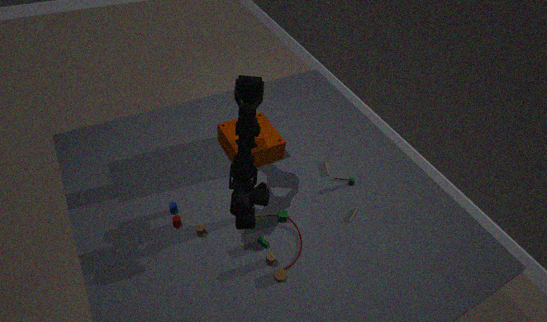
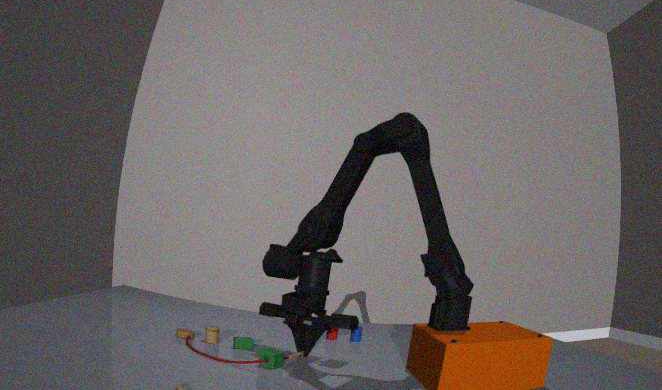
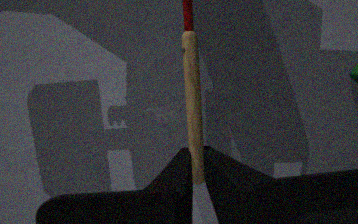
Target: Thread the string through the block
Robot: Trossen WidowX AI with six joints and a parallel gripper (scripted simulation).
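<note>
Right now the thin wooden stick is 4 cm to the left of my gripper tip, 2 cm ahead of it and 1 cm above it. The rest, counted from my gripper tip: blue piece 21 cm to the right, 14 cm behind, 2 cm above; then round wooden button 24 cm ahead, 2 cm to the right, 1 cm above; then red piece 22 cm to the right, 9 cm behind, 2 cm above.
</note>
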